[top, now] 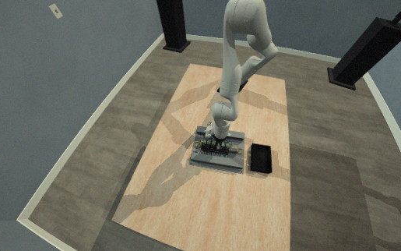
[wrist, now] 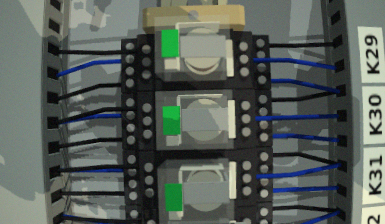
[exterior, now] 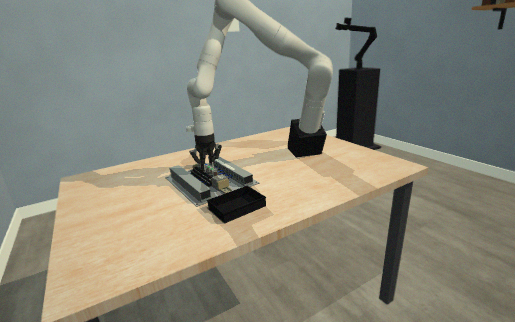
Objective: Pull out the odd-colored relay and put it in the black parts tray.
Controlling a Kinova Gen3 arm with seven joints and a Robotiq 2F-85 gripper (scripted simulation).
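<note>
Now: hand 3 cm above the grey relay panel and 1 cm to the right of it. The rest, counted from my hand: black parts tray: 26 cm to the left, 4 cm below, 3 cm behind.
</note>
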